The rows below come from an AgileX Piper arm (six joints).
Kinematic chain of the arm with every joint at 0, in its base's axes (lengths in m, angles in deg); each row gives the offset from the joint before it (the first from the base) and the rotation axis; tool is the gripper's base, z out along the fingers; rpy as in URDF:
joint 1: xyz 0 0 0.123 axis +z
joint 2: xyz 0 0 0 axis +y
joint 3: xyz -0.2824 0 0.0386 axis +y
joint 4: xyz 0.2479 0 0.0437 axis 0.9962 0 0.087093
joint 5: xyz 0 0 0 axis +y
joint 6: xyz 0.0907 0 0.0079 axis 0.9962 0 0.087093
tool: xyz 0 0 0 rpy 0 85.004 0
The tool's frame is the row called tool.
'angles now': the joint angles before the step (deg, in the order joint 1, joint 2, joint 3, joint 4, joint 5, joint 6). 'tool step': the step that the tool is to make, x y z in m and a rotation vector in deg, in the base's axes. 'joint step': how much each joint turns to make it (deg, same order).
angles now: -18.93, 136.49, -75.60, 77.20, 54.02, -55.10
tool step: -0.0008, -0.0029, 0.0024, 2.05, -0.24, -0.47
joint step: -0.69, 0.01, -0.01, 0.91, 1.85, 0.07
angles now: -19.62, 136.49, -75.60, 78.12, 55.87, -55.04
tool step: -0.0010, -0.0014, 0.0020, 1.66, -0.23, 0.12
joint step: -0.46, 0.01, 0.00, 0.44, 1.72, -0.01
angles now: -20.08, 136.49, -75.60, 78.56, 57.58, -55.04
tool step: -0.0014, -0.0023, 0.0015, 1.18, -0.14, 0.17
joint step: -0.54, -0.01, 0.02, 0.06, 1.38, 0.00
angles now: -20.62, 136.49, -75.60, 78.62, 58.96, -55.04
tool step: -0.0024, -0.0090, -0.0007, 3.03, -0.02, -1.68
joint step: -1.63, 0.63, 0.00, 1.60, 2.37, 0.03
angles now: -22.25, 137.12, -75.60, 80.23, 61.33, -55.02
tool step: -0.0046, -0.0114, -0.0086, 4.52, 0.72, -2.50
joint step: -2.14, 1.98, 0.02, 2.38, 3.10, -0.01
